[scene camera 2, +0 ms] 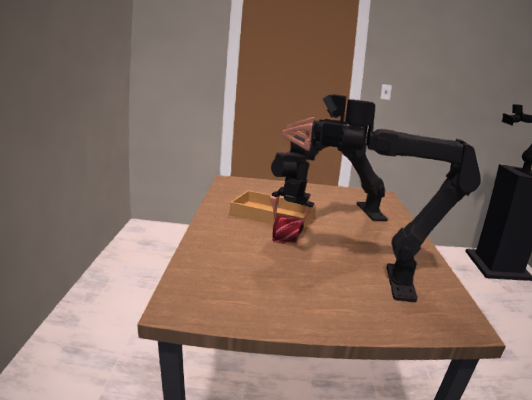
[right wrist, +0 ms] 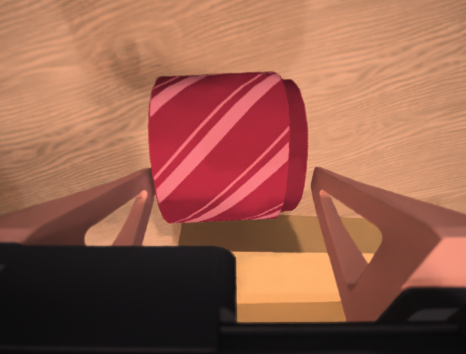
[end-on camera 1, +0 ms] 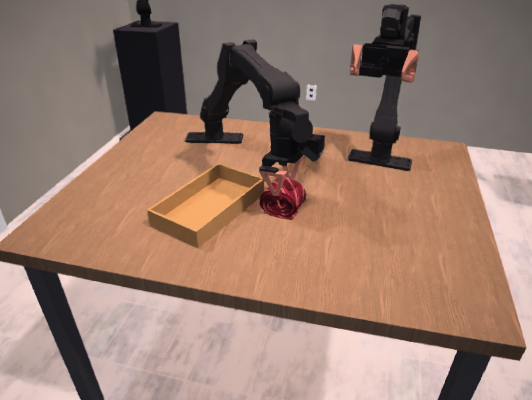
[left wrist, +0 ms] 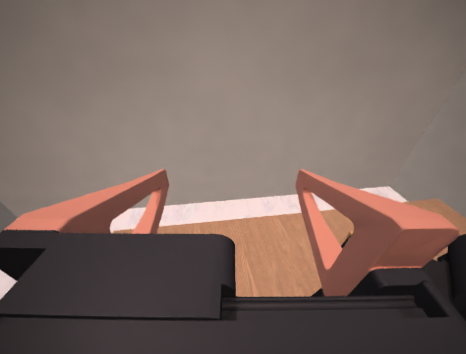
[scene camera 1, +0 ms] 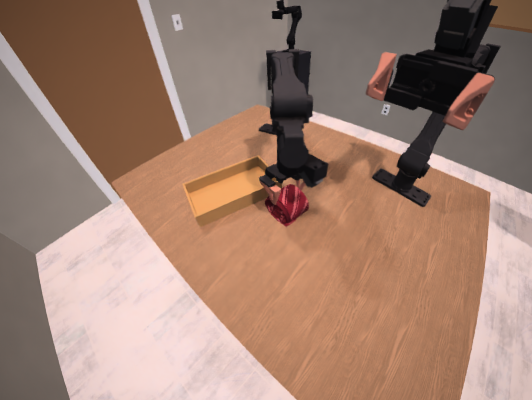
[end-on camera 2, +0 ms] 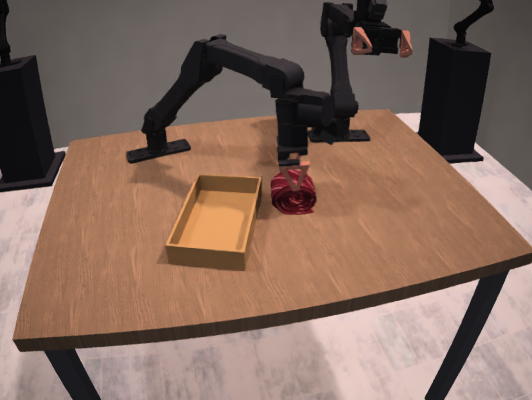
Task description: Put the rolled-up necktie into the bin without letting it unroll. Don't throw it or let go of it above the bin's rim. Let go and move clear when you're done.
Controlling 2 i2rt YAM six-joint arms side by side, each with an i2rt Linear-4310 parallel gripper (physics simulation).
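The rolled-up red striped necktie (scene camera 1: 288, 206) (scene camera 2: 287, 231) (end-on camera 1: 284, 202) (end-on camera 2: 294, 199) (right wrist: 220, 145) lies on the table beside the bin, its spiral end showing in the end-on views. The tan bin (scene camera 1: 211, 215) (scene camera 2: 250, 212) (end-on camera 1: 172, 230) (end-on camera 2: 206, 255) is an open, shallow box. My right gripper (right wrist: 233, 176) points down and is open, its fingers at the two ends of the necktie; in the right wrist view one fingertip is close to the roll's left end, with a small gap at the right end. My left gripper (left wrist: 232, 176) (end-on camera 1: 384, 67) is open and empty, raised high above the table.
The wooden table (scene camera 1: 350, 280) (scene camera 2: 250, 300) (end-on camera 1: 350, 260) (end-on camera 2: 380, 240) bears both arm bases. The bin's near wall stands close beside the necktie and the right gripper. The left arm stays up over the table on the right in the end-on views. Dark pedestals (end-on camera 1: 152, 75) (end-on camera 2: 452, 97) stand behind the table.
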